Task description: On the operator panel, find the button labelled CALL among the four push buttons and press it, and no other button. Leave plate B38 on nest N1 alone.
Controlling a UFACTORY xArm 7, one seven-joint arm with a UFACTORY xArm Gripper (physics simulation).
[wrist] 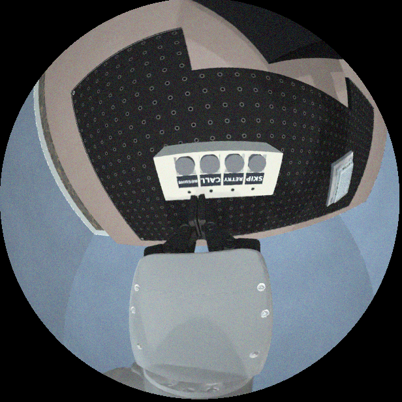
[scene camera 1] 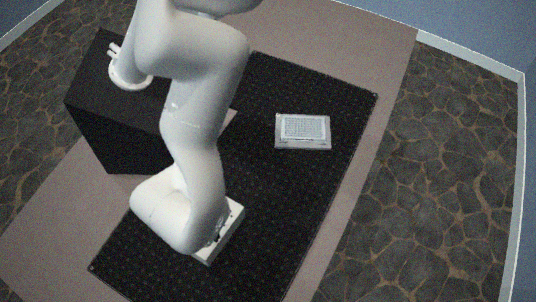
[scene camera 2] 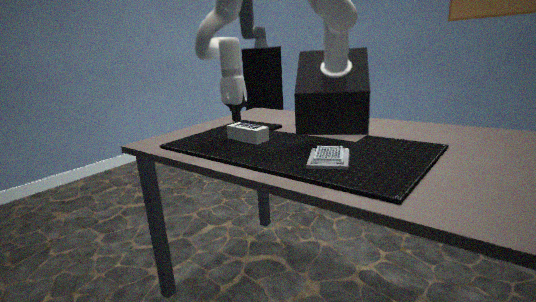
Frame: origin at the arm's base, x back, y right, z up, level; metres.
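Where they show: gripper, between the fingertips: (scene camera 1: 212, 237) (scene camera 2: 236, 120); arm's base, origin of its link: (scene camera 1: 130, 72) (scene camera 2: 336, 68).
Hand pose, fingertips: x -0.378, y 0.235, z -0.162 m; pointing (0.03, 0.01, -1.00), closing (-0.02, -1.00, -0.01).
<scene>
Things, the pixels of their top centre, and the offset from my fingertips. Level surfaces: height alone.
- white operator panel, centre of its top: (scene camera 1: 213, 225) (scene camera 2: 246, 125) dz -0.020, dx +0.020, dy -0.032 m
- Plate B38, centre of its top: (scene camera 1: 303, 127) (scene camera 2: 328, 151) dz -0.050, dx -0.048, dy -0.421 m
- nest N1, centre of its top: (scene camera 1: 303, 129) (scene camera 2: 328, 154) dz -0.058, dx -0.048, dy -0.421 m
- black perforated mat, height of its surface: dz -0.076 m
The white operator panel (scene camera 2: 247, 134) (wrist: 161, 170) has four round grey buttons in a row. In the wrist view their labels show upside down, RESUME, CALL, RETRY, SKIP from left to right. The CALL button (wrist: 209, 164) is second from the left. My gripper (scene camera 2: 236, 120) (wrist: 199, 203) is shut and empty, pointing down. In the wrist view its tips overlap the panel's lower edge, below the RESUME and CALL labels; contact cannot be told. The arm hides panel and gripper in scene camera 1. Plate B38 (scene camera 1: 302, 128) (scene camera 2: 328, 152) (wrist: 343, 181) lies on nest N1 (scene camera 1: 303, 146) (scene camera 2: 327, 165).
The black perforated mat (scene camera 1: 300, 185) (scene camera 2: 380, 175) (wrist: 165, 95) lies under the panel and nest. A large black box (scene camera 1: 120, 145) (scene camera 2: 332, 114) (wrist: 265, 30) stands behind the mat and carries a white arm link. A dark upright panel (scene camera 2: 263, 80) stands at the back.
</scene>
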